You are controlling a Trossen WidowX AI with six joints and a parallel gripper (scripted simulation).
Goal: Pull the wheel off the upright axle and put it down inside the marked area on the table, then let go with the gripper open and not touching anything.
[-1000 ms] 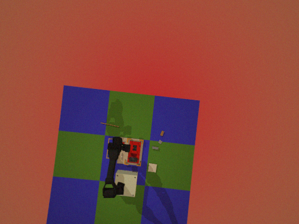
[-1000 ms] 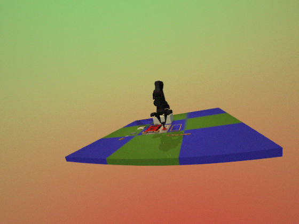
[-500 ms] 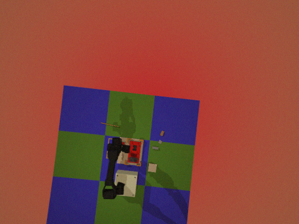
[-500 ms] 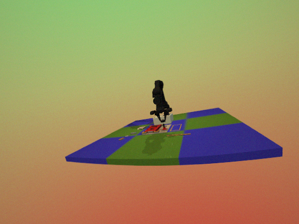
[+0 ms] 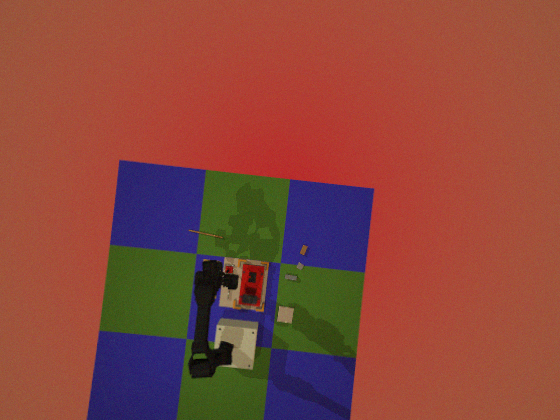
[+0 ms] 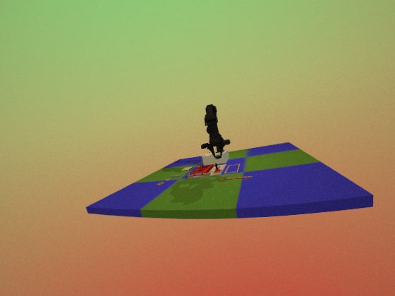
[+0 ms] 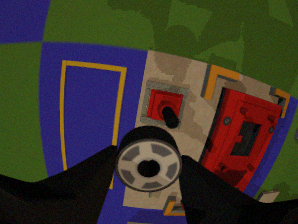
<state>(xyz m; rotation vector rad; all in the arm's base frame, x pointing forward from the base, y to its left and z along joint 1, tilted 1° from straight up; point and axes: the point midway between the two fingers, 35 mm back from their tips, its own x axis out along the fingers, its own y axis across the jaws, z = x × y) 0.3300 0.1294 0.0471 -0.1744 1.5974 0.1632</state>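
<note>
My gripper tip is now 20 mm short of the dark upright axle, 20 mm to the left of it and 70 mm above it. The rest, counted from my gripper tip: beige tile (110 mm behind, 360 mm to the right, 100 mm below); wheel (right at my gripper tip); thin wooden stick (150 mm ahead, 150 mm to the left, 100 mm below).
</note>
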